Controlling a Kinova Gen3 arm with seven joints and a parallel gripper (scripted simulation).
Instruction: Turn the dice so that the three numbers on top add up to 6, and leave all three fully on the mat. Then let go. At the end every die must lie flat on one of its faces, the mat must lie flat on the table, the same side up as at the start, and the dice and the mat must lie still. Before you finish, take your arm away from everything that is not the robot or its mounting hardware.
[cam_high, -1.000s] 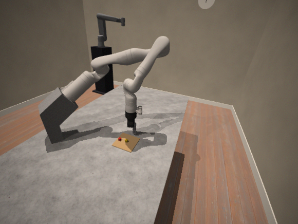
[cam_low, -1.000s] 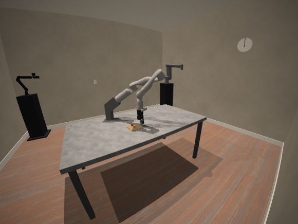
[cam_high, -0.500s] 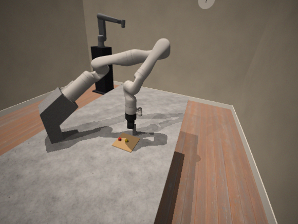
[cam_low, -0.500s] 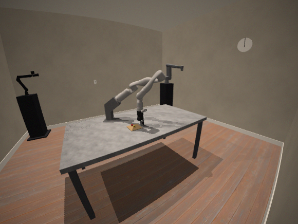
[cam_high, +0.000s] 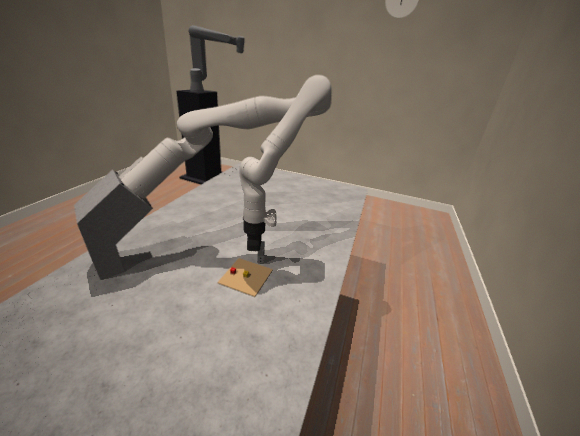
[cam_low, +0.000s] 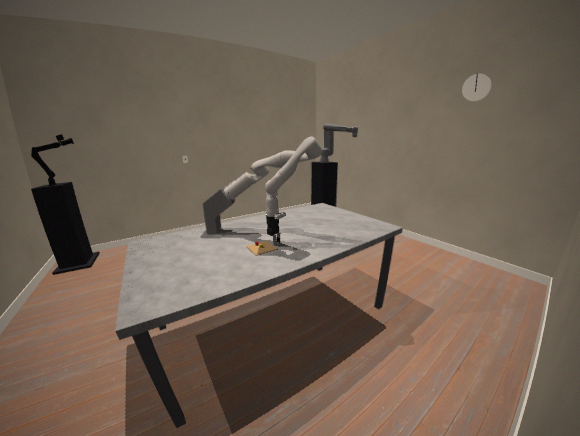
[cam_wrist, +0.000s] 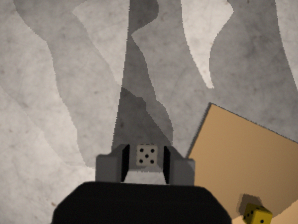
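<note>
My gripper is now 10 mm above the white die. From my hand the other things lie so: tan mat (100 mm to the right, 20 mm below); then red die (110 mm to the right, 50 mm behind, 10 mm below); then yellow die (100 mm to the right, 10 mm below).
</note>
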